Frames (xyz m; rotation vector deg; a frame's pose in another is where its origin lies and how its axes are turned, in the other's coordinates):
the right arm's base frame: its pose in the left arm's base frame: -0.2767 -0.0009 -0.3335 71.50 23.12 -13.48
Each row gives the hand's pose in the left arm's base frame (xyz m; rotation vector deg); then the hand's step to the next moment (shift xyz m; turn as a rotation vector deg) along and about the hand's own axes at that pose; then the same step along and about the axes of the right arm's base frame.
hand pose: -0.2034 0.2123 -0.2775 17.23 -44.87 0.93
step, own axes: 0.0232 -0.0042 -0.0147 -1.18 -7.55 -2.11
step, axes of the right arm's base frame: 0.0223 0.0144 0.0081 2.89 -5.04 5.39
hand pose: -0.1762 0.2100 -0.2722 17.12 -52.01 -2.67
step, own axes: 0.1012 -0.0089 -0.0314 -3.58 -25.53 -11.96
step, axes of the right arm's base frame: 0.0547 0.0784 0.0466 14.52 -17.31 17.24
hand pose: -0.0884 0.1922 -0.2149 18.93 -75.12 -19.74
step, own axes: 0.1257 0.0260 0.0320 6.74 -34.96 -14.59
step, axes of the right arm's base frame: -0.0571 0.1013 0.0630 15.95 -15.70 31.30
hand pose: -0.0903 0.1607 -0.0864 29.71 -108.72 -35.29
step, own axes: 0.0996 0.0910 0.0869 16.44 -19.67 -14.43
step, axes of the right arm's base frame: -0.1529 0.0442 -0.0206 4.82 -1.60 28.98
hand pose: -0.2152 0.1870 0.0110 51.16 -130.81 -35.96
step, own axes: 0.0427 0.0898 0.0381 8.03 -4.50 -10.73
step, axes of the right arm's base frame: -0.0983 0.0135 -0.0386 0.31 5.09 13.19
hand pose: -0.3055 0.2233 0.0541 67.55 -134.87 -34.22
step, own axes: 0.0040 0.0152 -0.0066 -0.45 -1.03 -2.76
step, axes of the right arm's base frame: -0.0133 0.0107 -0.0012 1.51 2.11 1.47
